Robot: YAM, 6 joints.
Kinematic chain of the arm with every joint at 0, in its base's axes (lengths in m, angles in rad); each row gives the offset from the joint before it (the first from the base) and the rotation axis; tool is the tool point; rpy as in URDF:
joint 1: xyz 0 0 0.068 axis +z
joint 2: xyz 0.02 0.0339 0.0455 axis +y
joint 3: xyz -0.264 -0.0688 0 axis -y
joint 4: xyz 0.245 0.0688 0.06 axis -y
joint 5: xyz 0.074 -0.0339 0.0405 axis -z
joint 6: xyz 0.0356 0 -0.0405 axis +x
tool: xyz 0 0 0 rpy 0 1.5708 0
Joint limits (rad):
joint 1: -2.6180..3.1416
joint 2: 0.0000..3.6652
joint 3: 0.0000..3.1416
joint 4: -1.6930..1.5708
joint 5: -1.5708..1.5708
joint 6: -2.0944..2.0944
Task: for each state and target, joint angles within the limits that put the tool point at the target. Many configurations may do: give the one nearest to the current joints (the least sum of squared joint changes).
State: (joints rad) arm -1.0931 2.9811 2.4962 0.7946 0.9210 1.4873
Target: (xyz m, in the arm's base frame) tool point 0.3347 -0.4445 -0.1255
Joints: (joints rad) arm -0.8743 3.2972 2.2950 0.7490 0.9236 1.4873
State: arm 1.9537 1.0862 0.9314 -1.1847 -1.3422 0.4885
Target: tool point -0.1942 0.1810 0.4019
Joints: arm 2.2605 1.3734 1.4871 -0.8949 -1.3382 0.4885
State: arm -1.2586 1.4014 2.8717 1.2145 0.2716 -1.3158
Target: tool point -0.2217 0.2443 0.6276
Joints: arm -0.8510 1.0031 2.8641 0.5366 0.1593 -1.3158
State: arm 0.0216 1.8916 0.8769 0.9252 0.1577 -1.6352
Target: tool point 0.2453 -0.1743 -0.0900
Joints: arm -0.5928 2.5768 0.7684 0.7911 0.2124 -1.6352
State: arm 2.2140 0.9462 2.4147 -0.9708 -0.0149 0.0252
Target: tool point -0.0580 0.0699 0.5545
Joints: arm 2.2519 1.0659 2.0240 -1.1882 -0.0293 0.0252
